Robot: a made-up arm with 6 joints.
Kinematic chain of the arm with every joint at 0, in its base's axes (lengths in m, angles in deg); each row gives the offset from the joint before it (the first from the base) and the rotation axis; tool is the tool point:
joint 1: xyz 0 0 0.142 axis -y
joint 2: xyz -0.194 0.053 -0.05 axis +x
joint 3: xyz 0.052 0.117 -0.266 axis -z
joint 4: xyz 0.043 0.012 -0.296 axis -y
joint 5: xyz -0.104 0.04 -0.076 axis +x
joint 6: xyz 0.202 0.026 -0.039 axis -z
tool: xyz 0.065 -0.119 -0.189
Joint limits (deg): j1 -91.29..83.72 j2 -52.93..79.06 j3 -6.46..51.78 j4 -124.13..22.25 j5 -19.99..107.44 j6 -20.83..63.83
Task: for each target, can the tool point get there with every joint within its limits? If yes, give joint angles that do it. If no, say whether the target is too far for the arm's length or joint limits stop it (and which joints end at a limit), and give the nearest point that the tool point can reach.
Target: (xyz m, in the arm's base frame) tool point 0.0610 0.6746 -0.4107
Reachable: yes | joints -1.77 26.67 24.69 1.78 93.60 43.81
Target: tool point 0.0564 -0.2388 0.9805
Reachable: no: joint limits stop it (at a limit: joint 1, joint 2, joint 3, joint 4) | nearest point -0.3592 -0.3032 0.5567 | short by 0.597 m
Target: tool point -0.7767 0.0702 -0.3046
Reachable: yes | joints -42.06 -3.00 7.89 -43.99 -7.73 52.36
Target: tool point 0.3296 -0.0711 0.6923
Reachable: no: joint limits stop it (at a limit: joint 1, joint 3, joint 4, joint 5, joint 6) | nearest point 0.5562 -0.2226 0.3240 | short by 0.458 m
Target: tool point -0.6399 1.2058 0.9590
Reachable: no: too far | nearest point -0.4385 0.8052 0.5152 | short by 0.631 m
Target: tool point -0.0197 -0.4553 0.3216
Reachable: no: joint limits stop it (at a limit: joint 1, joint 2, joint 3, joint 4, joint 5) | nearest point -0.2998 -0.3289 0.4728 | short by 0.342 m
